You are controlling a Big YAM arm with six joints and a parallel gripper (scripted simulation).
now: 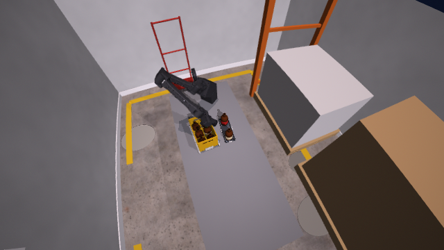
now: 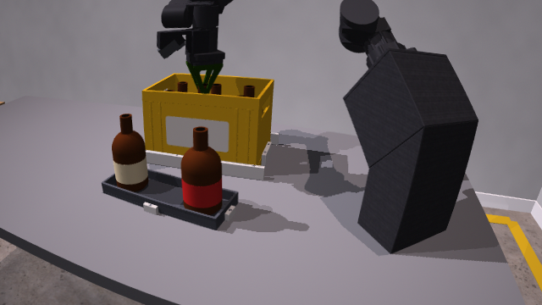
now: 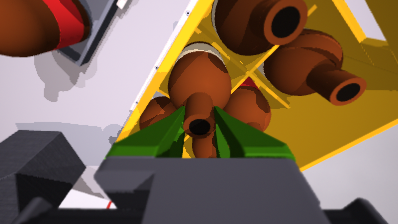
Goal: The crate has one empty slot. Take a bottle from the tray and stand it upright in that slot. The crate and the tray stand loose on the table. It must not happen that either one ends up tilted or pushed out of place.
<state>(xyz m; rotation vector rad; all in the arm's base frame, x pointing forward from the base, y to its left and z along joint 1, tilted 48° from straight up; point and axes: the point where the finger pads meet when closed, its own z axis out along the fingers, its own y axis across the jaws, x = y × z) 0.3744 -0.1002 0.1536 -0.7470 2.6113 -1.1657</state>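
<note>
My gripper is now 10 mm past the yellow crate, 40 mm to the left of it and 90 mm above it. The rest, counted from my hand: dark tray: 60 mm ahead, 180 mm to the left, 160 mm below.
</note>
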